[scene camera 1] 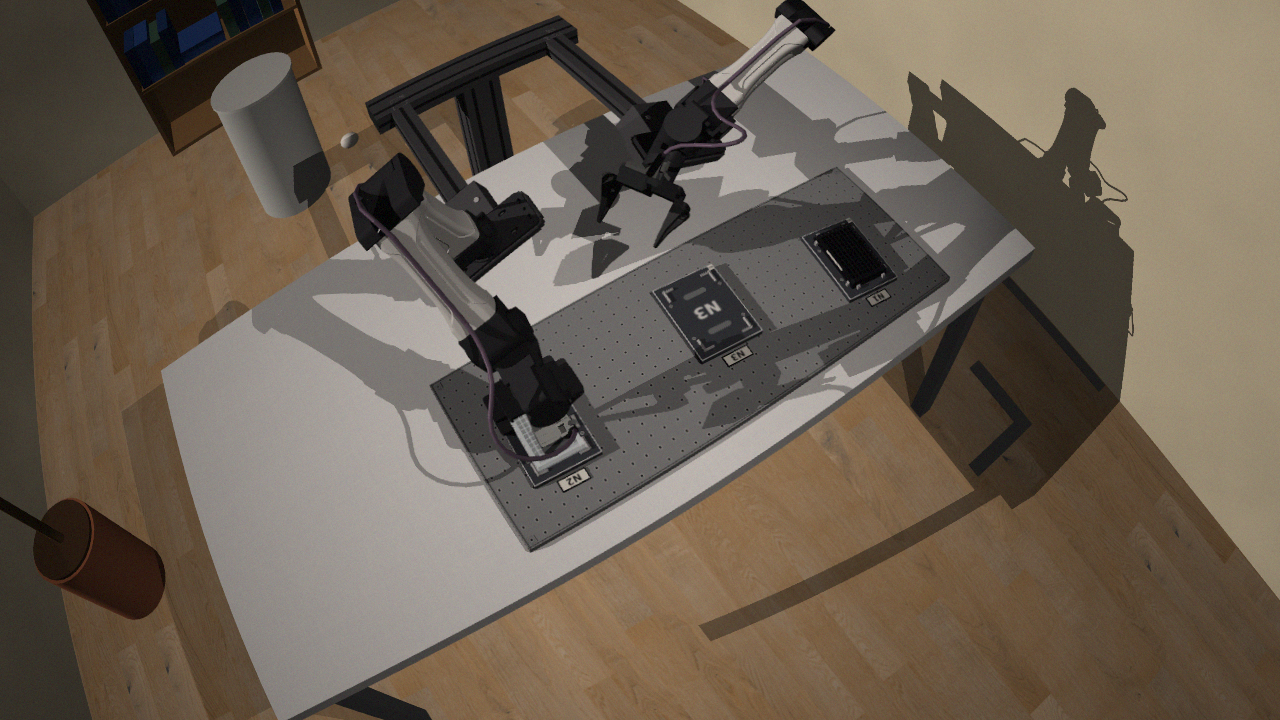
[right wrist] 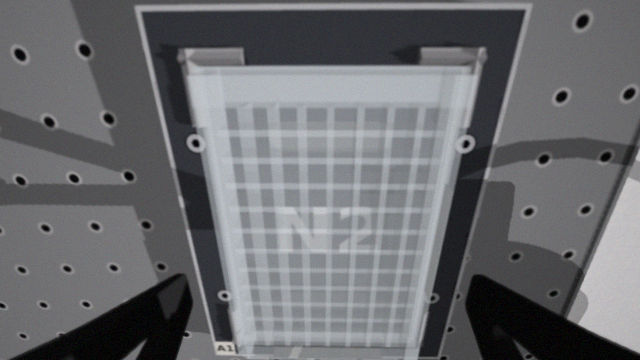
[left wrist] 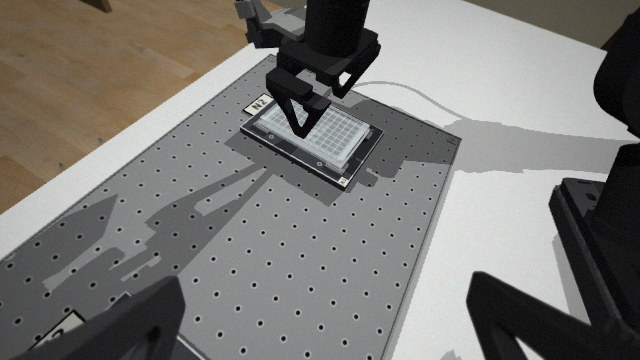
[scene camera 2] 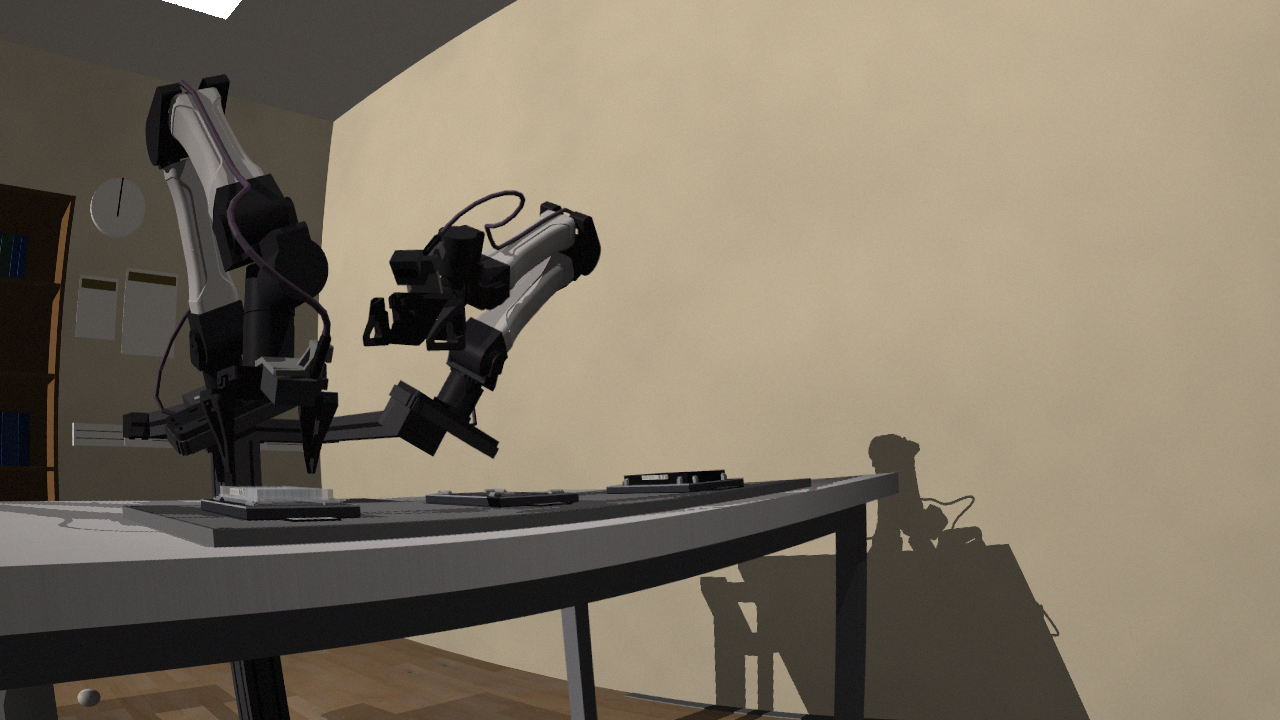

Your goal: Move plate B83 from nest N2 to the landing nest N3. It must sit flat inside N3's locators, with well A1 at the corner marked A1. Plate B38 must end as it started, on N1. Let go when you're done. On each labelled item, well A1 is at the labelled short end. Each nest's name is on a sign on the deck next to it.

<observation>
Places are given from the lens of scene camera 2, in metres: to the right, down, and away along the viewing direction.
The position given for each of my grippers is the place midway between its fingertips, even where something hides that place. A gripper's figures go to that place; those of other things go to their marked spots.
my left gripper (scene camera 2: 394,343): -0.31, -0.02, 0.94
my right gripper (scene camera 2: 271,473): -0.36, 0.11, 0.66
clear plate B83 (scene camera 2: 279,496): -0.32, 0.12, 0.60
black plate B38 (scene camera 2: 713,475): 0.10, 0.16, 1.12
The marked spots on the black plate B38 and the clear plate B83 are 0.67 m apart.
</observation>
